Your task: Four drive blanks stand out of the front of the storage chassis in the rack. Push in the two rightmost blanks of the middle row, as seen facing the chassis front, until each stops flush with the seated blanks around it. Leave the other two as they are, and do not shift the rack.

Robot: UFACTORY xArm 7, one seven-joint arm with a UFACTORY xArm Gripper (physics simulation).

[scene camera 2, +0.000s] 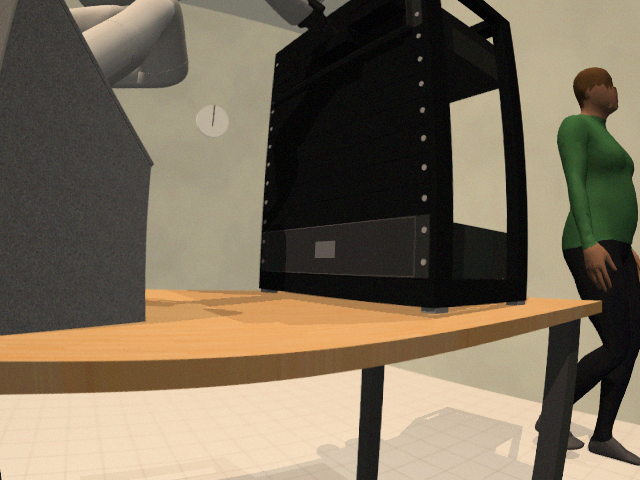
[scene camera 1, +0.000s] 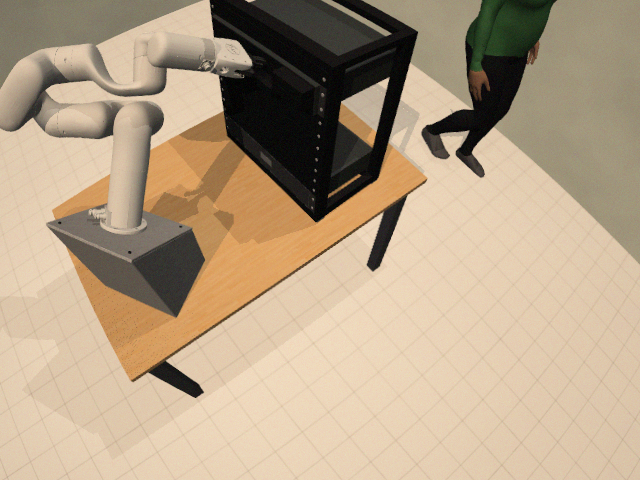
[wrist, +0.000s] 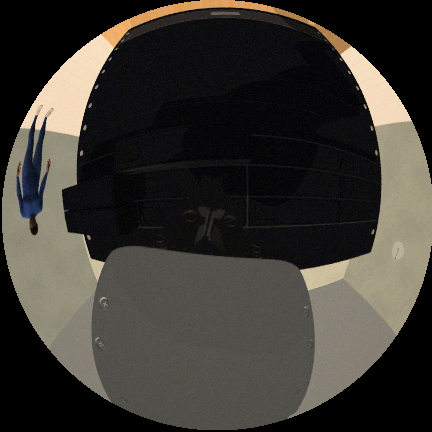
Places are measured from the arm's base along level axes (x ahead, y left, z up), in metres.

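Where they show: gripper, fingertip midpoint: (scene camera 2: 334, 39) (scene camera 1: 262, 64) (wrist: 208, 189); arm's base, link origin: (scene camera 2: 42, 96) (scene camera 1: 123, 225).
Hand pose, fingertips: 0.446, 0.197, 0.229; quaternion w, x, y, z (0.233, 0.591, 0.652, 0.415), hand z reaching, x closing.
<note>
Things, the pixels of their top centre, and the offset from my fingertips, as dx, dy, dz. "spot": a spot on its surface instead. Level surfaces: height alone.
- black rack, surface spot: (scene camera 2: 439, 155) spot: +0.103, -0.194, -0.280
- table with the dark storage chassis, surface spot: (wrist: 300, 210) spot: -0.027, +0.084, +0.020
- wooden table, surface height: dz -0.508
The black rack (scene camera 1: 328, 155) (scene camera 2: 439, 155) stands on the table with the dark storage chassis (wrist: 300, 210) in its upper part. In the wrist view, which shows the rack upside down, two blanks, one (wrist: 90, 196) and another (wrist: 92, 221), stand out clearly at the left, one above the other, at the chassis's right side as faced. Dark seams and a brighter edge run across the other blanks; their depths are hard to tell. My gripper (scene camera 1: 260, 64) (scene camera 2: 328, 24) (wrist: 208, 189) is shut and empty, its tips close before the chassis front near the middle. Contact cannot be told.
The wooden table (scene camera 1: 268, 268) (scene camera 2: 206, 351) carries my arm's grey base (scene camera 1: 165, 268) (scene camera 2: 77, 206) in front of the rack. A lower unit (scene camera 2: 361, 248) with a light label sits at the rack's bottom. A person in green (scene camera 1: 501, 41) (scene camera 2: 594, 165) stands beyond the table.
</note>
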